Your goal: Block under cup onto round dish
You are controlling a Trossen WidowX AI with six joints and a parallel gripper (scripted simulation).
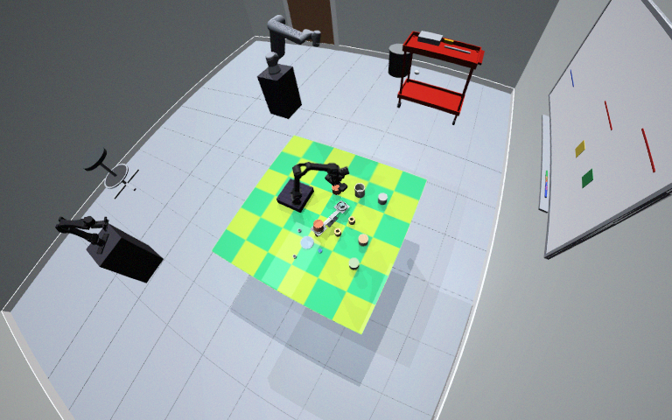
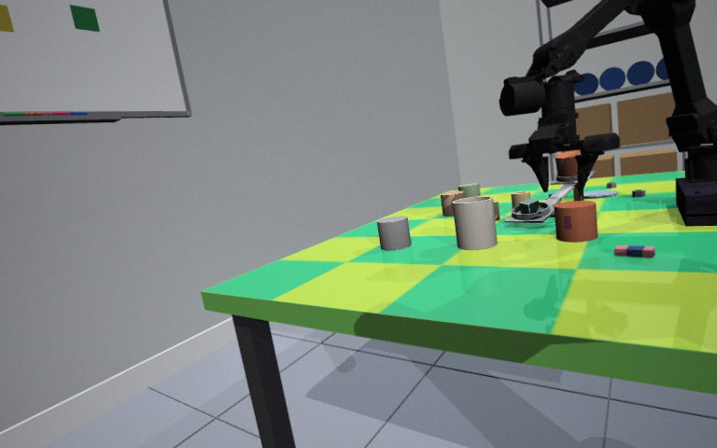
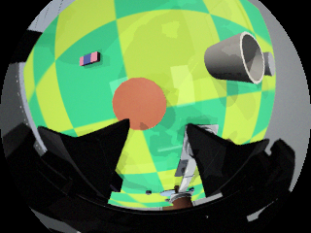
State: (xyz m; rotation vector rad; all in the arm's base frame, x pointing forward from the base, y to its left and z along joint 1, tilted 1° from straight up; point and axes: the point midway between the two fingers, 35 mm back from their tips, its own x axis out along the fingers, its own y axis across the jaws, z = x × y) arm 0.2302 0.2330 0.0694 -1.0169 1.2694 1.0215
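My gripper tip is now 90 mm to the left of the grey-green block, 90 mm short of it and 50 mm above it. The rest, counted from my gripper tip: beige cup 150 mm ahead, 80 mm to the left, 40 mm below; grey cylinder 350 mm ahead, 100 mm to the left, 50 mm below; pink-and-blue block 130 mm to the left, 120 mm behind, 80 mm below.
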